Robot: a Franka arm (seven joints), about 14 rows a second.
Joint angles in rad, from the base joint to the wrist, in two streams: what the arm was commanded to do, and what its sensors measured. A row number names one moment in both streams.
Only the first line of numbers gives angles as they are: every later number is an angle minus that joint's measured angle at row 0.
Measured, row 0:
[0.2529 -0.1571 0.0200 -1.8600 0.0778 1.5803 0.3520]
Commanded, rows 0 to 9:
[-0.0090 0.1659 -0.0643 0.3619 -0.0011 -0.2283 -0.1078]
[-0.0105 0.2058 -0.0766 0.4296 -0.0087 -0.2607 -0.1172]
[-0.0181 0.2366 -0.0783 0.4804 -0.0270 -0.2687 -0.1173]
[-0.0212 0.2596 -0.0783 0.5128 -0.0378 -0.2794 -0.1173]
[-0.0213 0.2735 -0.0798 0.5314 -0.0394 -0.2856 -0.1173]
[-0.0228 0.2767 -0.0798 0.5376 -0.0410 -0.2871 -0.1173]
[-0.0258 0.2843 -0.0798 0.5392 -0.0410 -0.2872 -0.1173]
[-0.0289 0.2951 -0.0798 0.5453 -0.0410 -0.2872 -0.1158]
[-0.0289 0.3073 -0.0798 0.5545 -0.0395 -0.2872 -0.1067]
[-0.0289 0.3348 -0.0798 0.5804 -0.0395 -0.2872 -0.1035]
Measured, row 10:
[-0.0271 0.2855 -0.0801 0.4921 -0.0276 -0.2481 -0.1016]
